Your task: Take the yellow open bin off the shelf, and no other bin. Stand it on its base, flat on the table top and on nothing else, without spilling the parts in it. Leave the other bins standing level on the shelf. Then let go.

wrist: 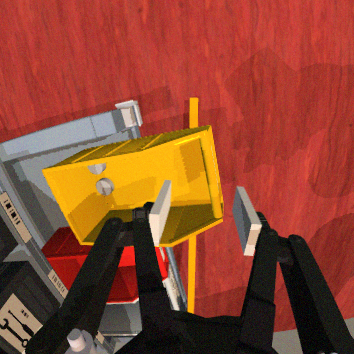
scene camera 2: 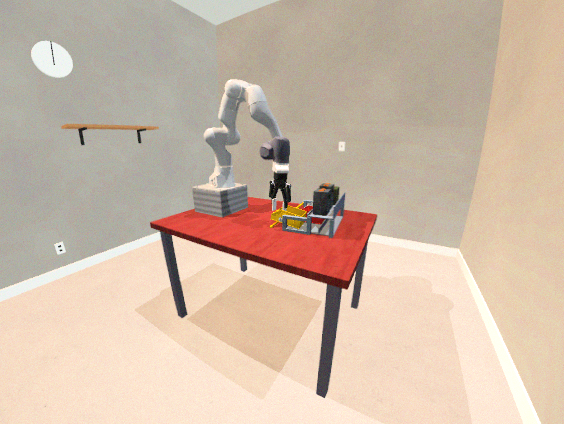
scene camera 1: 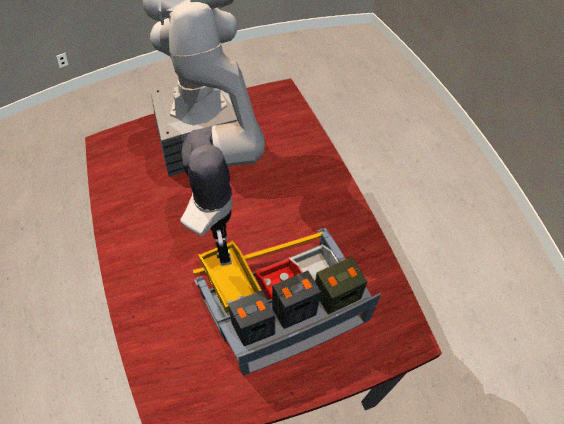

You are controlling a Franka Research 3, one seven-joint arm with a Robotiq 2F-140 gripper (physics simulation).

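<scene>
The yellow open bin lies on the grey shelf, with its end reaching over the yellow front bar. Two round grey parts show inside it in the wrist view. My gripper is partly open, with nothing held. In the wrist view one finger is over the bin's inside and the other is beyond its end wall; exact fingertip height is unclear. A red bin with round parts and a light grey bin stand beside it on the shelf.
Two dark toolboxes and a green toolbox stand behind the bins on the shelf. The red table top extends around the shelf. The arm's base block stands across the table.
</scene>
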